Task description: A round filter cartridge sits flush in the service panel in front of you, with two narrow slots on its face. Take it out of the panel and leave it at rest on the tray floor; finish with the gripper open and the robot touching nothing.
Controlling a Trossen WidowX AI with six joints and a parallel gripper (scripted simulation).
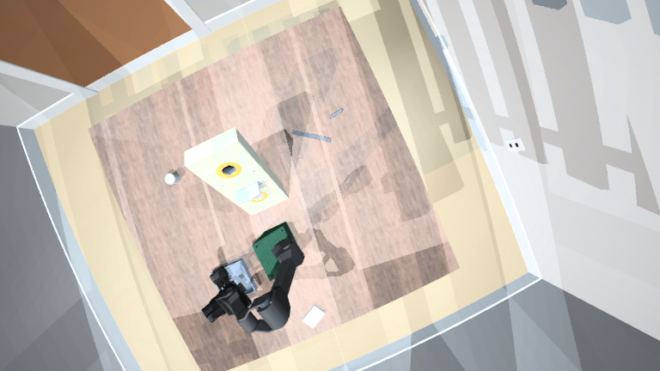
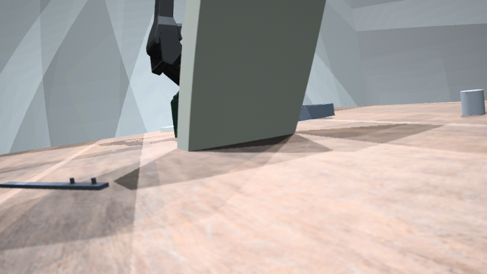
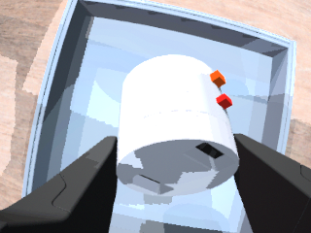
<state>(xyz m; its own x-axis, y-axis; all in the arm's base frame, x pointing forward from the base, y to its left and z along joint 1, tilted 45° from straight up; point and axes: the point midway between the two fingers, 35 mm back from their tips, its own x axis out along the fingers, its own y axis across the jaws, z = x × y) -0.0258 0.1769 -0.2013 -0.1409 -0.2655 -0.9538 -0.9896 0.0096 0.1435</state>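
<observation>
Right now my gripper tip is 10 mm to the right of the blue-grey tray and 60 mm above it. Round my gripper tip: pale service panel: 340 mm ahead, 320 mm to the right, 100 mm above; white block: 320 mm behind, 200 mm to the right, 60 mm below; round filter cartridge: right at my gripper tip.
</observation>
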